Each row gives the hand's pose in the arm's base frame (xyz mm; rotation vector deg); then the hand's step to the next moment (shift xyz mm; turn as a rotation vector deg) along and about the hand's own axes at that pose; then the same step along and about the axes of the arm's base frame.
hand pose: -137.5 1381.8 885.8 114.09 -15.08 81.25
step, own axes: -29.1 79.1 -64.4 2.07 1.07 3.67
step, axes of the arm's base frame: -101.4 -25.9 17.6 3.05 -2.65 1.61
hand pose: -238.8 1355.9 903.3 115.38 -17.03 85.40
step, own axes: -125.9 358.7 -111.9 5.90 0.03 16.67
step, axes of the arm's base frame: -315.2 -238.9 24.7 15.12 -8.83 2.44
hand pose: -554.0 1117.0 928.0 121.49 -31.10 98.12
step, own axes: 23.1 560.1 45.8 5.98 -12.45 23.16
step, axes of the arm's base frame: -241.0 -507.0 34.5 26.92 -1.36 0.75
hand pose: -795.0 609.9 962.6 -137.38 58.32 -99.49
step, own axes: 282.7 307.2 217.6 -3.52 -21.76 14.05
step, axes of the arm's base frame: 83.5 -461.4 42.1 22.08 13.98 -0.35
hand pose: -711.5 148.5 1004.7 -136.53 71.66 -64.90
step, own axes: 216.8 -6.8 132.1 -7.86 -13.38 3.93
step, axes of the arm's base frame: 172.9 -183.7 29.0 8.25 13.72 -0.05
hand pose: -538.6 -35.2 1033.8 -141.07 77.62 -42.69
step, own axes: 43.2 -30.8 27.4 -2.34 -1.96 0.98
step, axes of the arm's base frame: 55.9 -20.5 4.0 0.90 2.99 -0.73
